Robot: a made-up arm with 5 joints. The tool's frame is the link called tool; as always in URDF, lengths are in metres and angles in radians. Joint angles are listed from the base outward.
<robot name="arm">
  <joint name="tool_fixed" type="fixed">
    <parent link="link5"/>
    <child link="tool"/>
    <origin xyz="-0.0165 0.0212 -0.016" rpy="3.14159 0 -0.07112"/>
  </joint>
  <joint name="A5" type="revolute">
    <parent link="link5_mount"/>
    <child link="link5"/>
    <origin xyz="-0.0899 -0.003 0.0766" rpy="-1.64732 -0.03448 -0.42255"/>
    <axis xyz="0 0 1"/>
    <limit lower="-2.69" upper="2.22"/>
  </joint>
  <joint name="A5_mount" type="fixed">
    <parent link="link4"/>
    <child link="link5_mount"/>
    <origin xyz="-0.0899 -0.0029 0.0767" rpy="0 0 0"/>
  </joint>
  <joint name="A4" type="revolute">
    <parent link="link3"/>
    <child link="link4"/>
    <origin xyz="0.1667 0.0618 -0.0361" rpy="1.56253 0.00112 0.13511"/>
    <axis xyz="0 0 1"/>
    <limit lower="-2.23" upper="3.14"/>
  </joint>
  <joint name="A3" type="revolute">
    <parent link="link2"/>
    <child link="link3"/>
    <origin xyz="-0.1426 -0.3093 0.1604" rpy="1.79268 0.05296 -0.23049"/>
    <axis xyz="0 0 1"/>
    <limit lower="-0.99" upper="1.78"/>
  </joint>
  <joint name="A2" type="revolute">
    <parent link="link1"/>
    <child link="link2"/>
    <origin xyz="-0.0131 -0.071 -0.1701" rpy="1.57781 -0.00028 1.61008"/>
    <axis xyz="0 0 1"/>
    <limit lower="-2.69" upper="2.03"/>
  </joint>
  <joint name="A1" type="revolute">
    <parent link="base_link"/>
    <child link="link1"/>
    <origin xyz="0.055 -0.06 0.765" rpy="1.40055 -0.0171 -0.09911"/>
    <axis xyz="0 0 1"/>
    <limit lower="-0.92" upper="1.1"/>
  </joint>
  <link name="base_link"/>
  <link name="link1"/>
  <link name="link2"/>
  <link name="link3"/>
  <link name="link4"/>
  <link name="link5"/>
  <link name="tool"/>
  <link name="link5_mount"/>
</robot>
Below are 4 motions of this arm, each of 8 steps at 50 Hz.
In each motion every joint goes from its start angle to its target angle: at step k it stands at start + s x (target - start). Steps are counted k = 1, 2, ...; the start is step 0. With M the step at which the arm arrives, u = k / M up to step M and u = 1 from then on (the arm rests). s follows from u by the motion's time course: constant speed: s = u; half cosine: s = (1 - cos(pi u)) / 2; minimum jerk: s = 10 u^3 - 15 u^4 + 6 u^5.
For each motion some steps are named. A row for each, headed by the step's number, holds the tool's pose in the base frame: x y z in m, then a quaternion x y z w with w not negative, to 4 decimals.
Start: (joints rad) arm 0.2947 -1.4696 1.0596 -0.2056 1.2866
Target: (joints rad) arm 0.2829 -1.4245 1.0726 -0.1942 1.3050
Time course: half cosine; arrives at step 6
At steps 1, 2, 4, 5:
1: 0.2584 0.0216 0.4007 0.0628 -0.3583 -0.3577 0.8600
2: 0.2581 0.0246 0.4001 0.0660 -0.3556 -0.3609 0.8596
4: 0.2572 0.0326 0.3988 0.0748 -0.3479 -0.3694 0.8584
5: 0.2568 0.0355 0.3983 0.0780 -0.3451 -0.3725 0.8579

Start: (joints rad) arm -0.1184 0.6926 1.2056 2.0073 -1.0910
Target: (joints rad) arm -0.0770 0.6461 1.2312 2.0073 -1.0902
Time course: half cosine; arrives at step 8
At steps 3, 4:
3: 0.5058 0.2249 0.7968 0.5713 0.0344 0.8194 0.0306
4: 0.5060 0.2273 0.7974 0.5702 0.0395 0.8199 0.0323

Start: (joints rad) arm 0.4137 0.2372 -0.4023 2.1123 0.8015
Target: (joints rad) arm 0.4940 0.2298 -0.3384 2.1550 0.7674
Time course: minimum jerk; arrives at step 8
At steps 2, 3, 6, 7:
2: 0.0310 0.2133 0.8133 -0.3174 -0.3011 0.4525 0.7770
3: 0.0303 0.2155 0.8162 -0.3237 -0.2991 0.4530 0.7749
6: 0.0274 0.2240 0.8265 -0.3464 -0.2915 0.4541 0.7673
7: 0.0270 0.2253 0.8279 -0.3496 -0.2904 0.4542 0.7662

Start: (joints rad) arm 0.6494 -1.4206 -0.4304 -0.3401 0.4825
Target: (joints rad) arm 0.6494 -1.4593 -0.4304 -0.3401 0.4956
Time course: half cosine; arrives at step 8
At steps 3, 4, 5, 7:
3: 0.3474 -0.1239 0.5021 0.0587 -0.2637 0.6806 0.6810
4: 0.3464 -0.1261 0.5034 0.0563 -0.2620 0.6789 0.6836
5: 0.3454 -0.1283 0.5047 0.0540 -0.2602 0.6772 0.6861
7: 0.3439 -0.1313 0.5065 0.0507 -0.2577 0.6747 0.6897

